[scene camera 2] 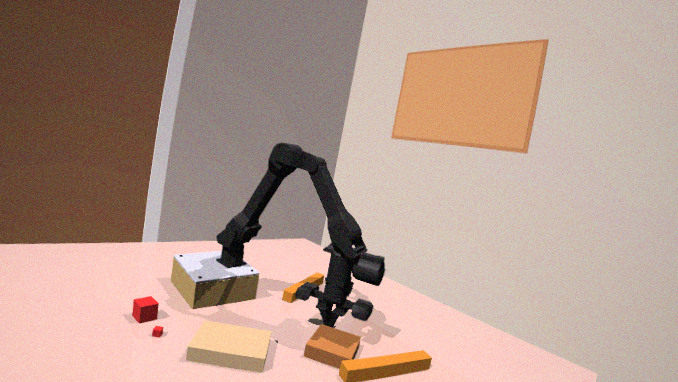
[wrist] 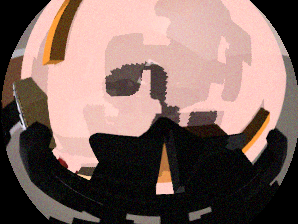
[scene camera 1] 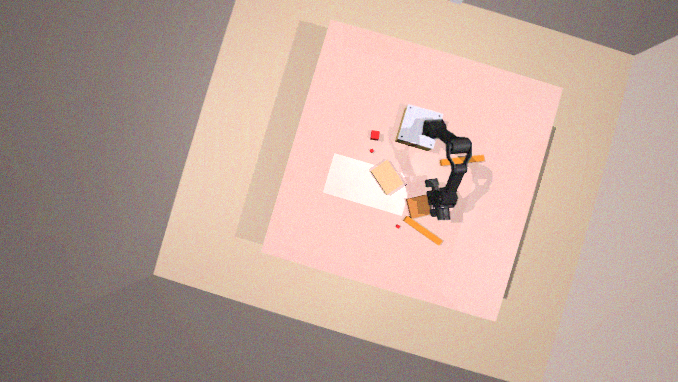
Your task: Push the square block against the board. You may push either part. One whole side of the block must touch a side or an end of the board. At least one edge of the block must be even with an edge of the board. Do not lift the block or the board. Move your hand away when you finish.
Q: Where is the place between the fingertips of my gripper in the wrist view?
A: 162,120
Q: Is my gripper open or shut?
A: Shut.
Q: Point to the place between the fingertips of my gripper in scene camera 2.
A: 328,332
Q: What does my gripper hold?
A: Nothing.
